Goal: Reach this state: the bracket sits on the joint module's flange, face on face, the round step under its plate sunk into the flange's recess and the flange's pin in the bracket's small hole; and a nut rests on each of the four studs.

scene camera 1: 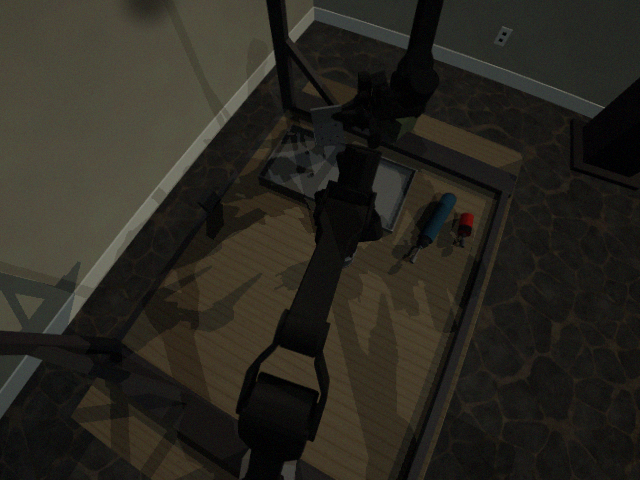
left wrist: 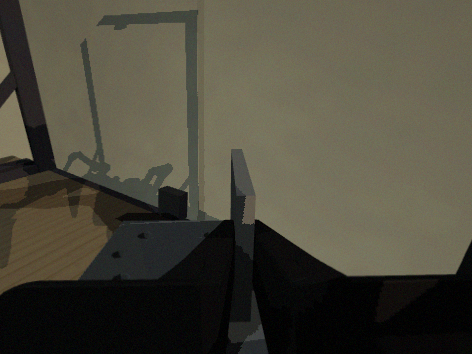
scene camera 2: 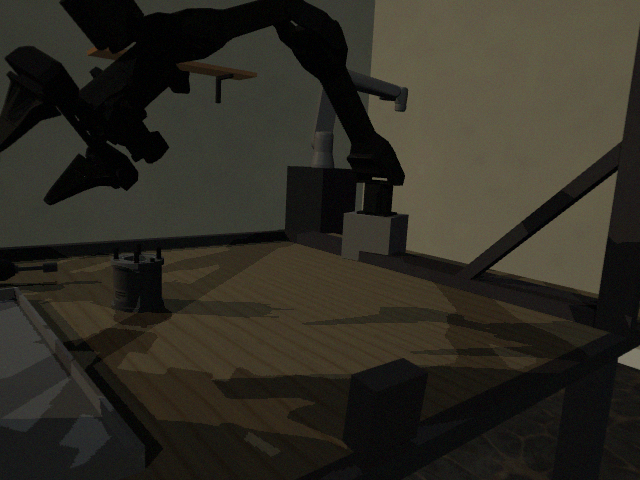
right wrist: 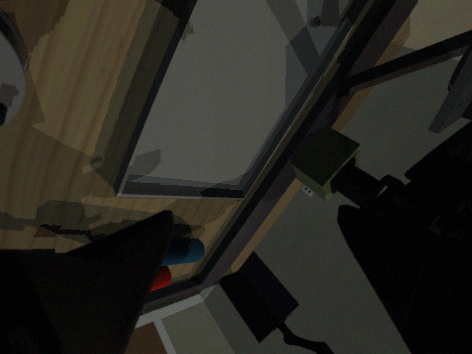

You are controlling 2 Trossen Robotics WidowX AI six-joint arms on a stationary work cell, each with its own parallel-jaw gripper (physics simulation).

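Places are measured from the left arm's base along level axes (x left, y back, z up), in centimetres.
Where they show: left gripper, between the fingertips: (scene camera 1: 332, 114) (left wrist: 240, 230); right gripper, between the fingertips: (scene camera 2: 20, 179) (right wrist: 255, 216); left arm's base, origin of its link: (right wrist: 342, 175); right arm's base, origin of its link: (scene camera 2: 376, 213).
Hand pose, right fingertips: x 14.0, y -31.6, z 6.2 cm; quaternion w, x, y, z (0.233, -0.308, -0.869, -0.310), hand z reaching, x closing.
Things, the pixels of their top centre, and the offset from my right fingertips. "spot": a spot on its surface instead.
- joint module, centre of its top: (scene camera 2: 137, 247) dx +4.3, dy -11.4, dz -8.2 cm
- blue-handled tool, a spot on its surface: (right wrist: 185, 251) spot: dx +13.8, dy +17.4, dz -12.2 cm
- red-handled tool, centre of its top: (right wrist: 143, 292) (scene camera 1: 467, 228) dx +23.3, dy +16.9, dz -12.2 cm
- dark block, centre of its top: (scene camera 2: 388, 370) (left wrist: 172, 190) (scene camera 1: 205, 196) dx -32.4, dy -26.7, dz -9.9 cm
The grey bracket (scene camera 1: 326, 128) (left wrist: 155, 245) is a plate with small holes and a raised wall; my left gripper (scene camera 1: 341, 115) (left wrist: 240, 230) is shut on that wall and holds it above the back part of the tray. The joint module (scene camera 2: 136, 286) stands upright on the table with bare studs pointing up; part of its round top (right wrist: 10, 75) shows at the left edge of the right wrist view, and my right arm mostly covers it in scene camera 1. My right gripper (scene camera 2: 23, 173) (right wrist: 255, 216) is open and empty, above the table. Small dark nuts (scene camera 1: 310, 174) (right wrist: 316, 21) lie in the tray.
The shallow grey tray (scene camera 1: 281, 187) (right wrist: 182, 195) lies by the table's far edge. A blue-handled tool (scene camera 1: 438, 219) (right wrist: 185, 251) and a red-handled tool (scene camera 1: 465, 222) (right wrist: 161, 279) lie beside it. A dark block (scene camera 1: 214, 219) (scene camera 2: 385, 405) (left wrist: 172, 201) stands at the table's side edge.
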